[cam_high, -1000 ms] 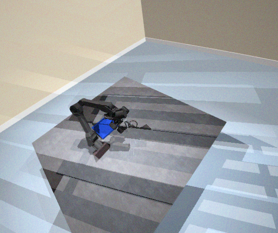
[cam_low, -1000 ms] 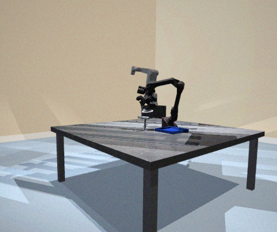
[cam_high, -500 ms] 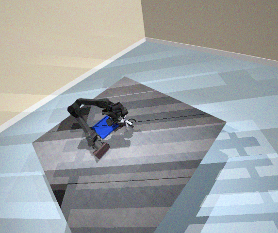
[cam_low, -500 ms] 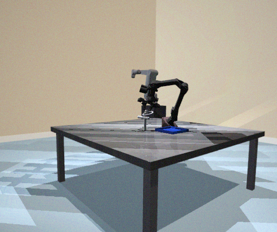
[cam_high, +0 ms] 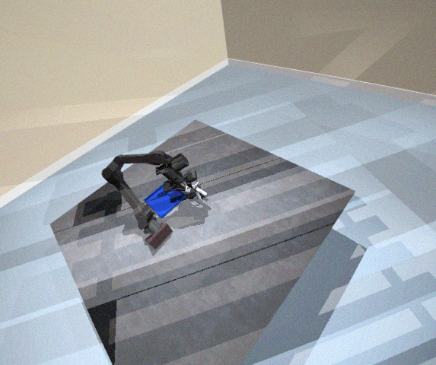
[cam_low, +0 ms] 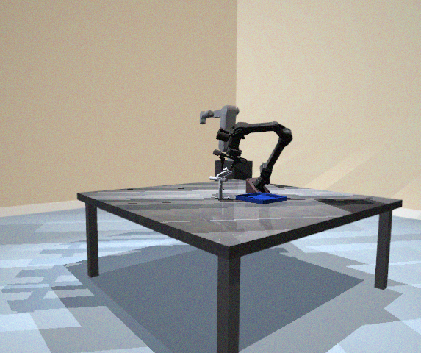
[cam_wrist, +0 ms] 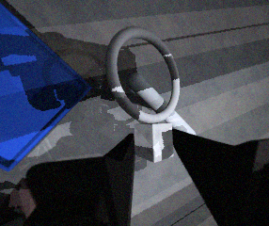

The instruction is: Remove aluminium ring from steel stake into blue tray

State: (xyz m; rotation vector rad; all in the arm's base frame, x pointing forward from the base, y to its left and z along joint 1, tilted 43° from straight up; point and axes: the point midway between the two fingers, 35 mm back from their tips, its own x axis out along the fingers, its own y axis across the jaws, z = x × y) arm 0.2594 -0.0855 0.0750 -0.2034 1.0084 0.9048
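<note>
My gripper tip is 40 mm short of the aluminium ring, 30 mm to the right of it and 10 mm above it. Also, from my gripper tip: blue tray: 90 mm behind, 180 mm to the left, 130 mm below.
</note>
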